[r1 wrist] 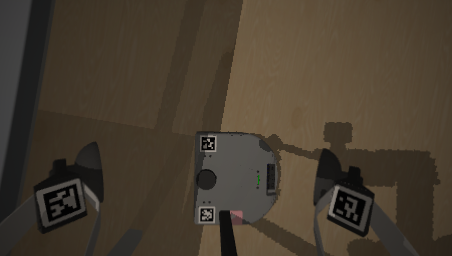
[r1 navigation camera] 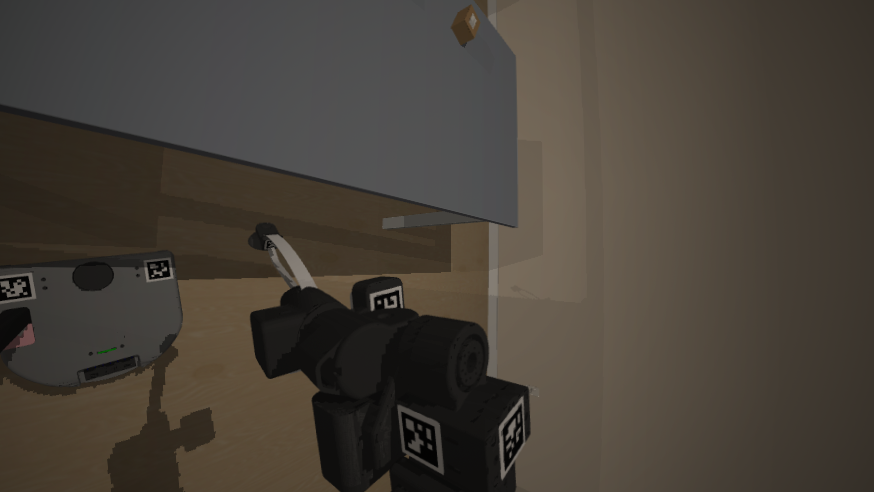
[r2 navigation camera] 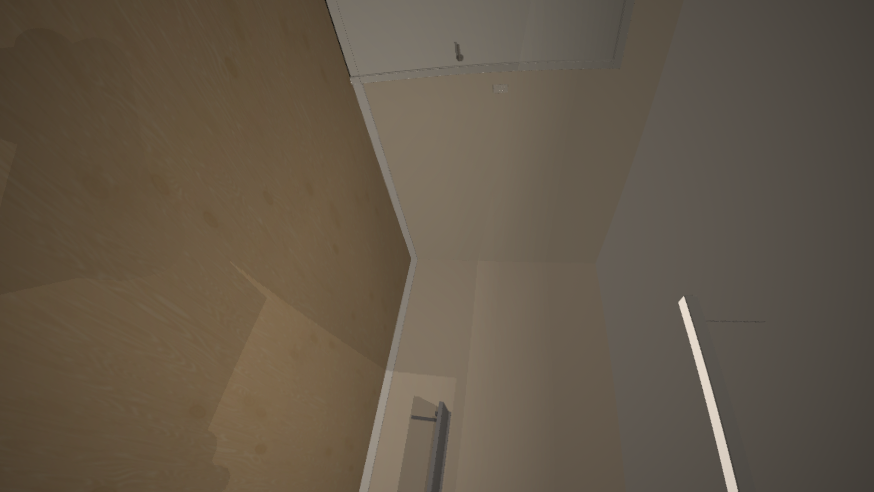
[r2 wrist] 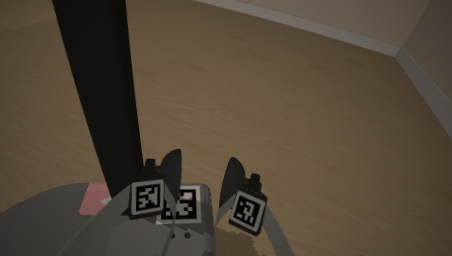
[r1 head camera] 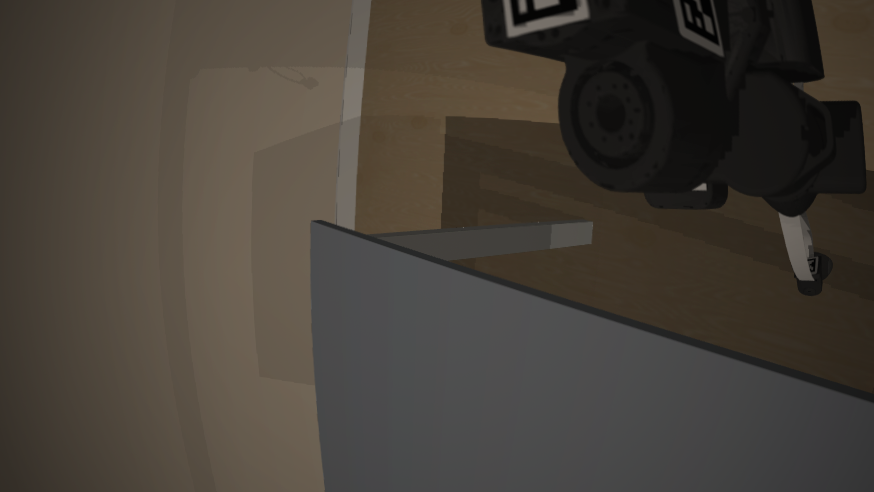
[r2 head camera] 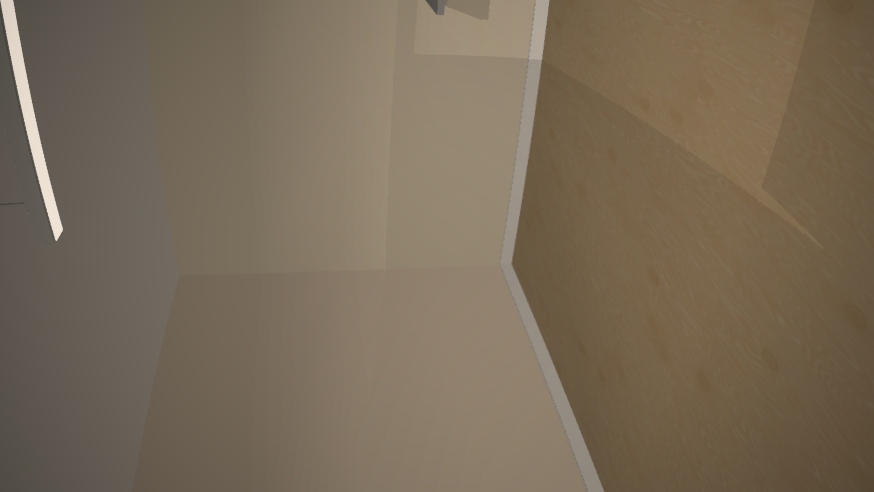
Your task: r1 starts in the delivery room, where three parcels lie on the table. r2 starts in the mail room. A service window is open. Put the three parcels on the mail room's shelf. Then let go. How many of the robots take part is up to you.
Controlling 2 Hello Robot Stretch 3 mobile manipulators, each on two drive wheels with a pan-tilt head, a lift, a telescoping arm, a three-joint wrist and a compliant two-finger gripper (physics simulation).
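One brown parcel point(r1 navigation camera: 464, 25) with a white label is on the grey-blue table point(r1 head camera: 458, 378) point(r1 navigation camera: 293, 91) point(r1 wrist: 11, 55), near the table's far edge in the r1 navigation view. The other two parcels do not show. My r1 gripper point(r1 wrist: 208, 172) is open and empty, pointing down beside the table's long edge, with r1's own base below it in the wrist view. A grey shelf board point(r2 head camera: 437, 7) point(r2 navigation camera: 440, 449) on a bracket shows on a wall in the r2 head and navigation views. My r2 gripper point(r2 wrist: 203, 172) is open and empty, above r2's own base.
A table leg point(r1 head camera: 519, 239) point(r1 navigation camera: 422, 219) stands under the tabletop. r1's base point(r1 navigation camera: 131, 317) point(r1 wrist: 235, 170) is beside the table. A wall runs past the table's end. Near r2 are a room corner, a door point(r2 navigation camera: 538, 30) with a handle and a ceiling lamp point(r2 head camera: 30, 125) point(r2 navigation camera: 709, 391).
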